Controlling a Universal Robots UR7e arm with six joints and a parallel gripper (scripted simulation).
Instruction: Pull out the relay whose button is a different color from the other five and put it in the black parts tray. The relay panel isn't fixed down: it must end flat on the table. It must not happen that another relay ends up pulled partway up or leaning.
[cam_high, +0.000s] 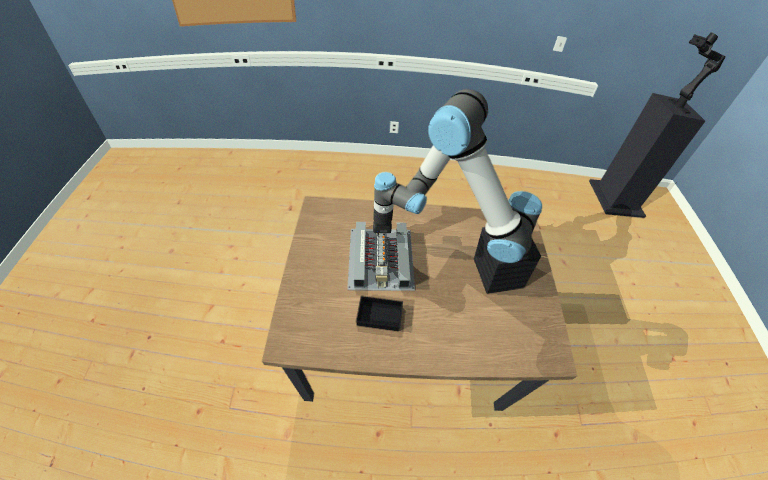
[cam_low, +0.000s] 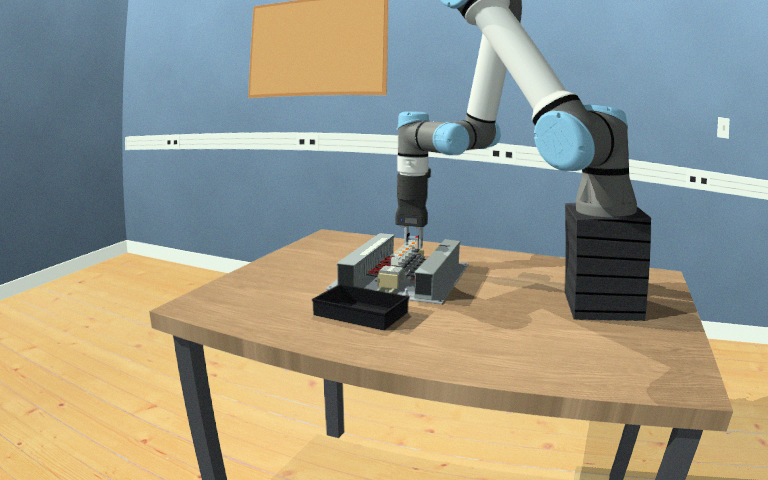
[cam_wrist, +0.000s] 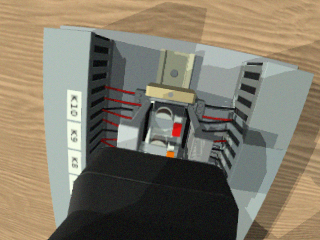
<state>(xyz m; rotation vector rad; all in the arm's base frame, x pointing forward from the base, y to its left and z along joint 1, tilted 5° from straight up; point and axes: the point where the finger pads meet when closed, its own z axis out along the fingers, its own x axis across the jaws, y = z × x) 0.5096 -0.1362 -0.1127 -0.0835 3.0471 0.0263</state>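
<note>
My gripper is now 9 cm to the right of the relay panel and 4 cm above it. Round my hand: black parts tray 1 cm behind, 36 cm to the left, 5 cm below; relay 1 cm below.
</note>
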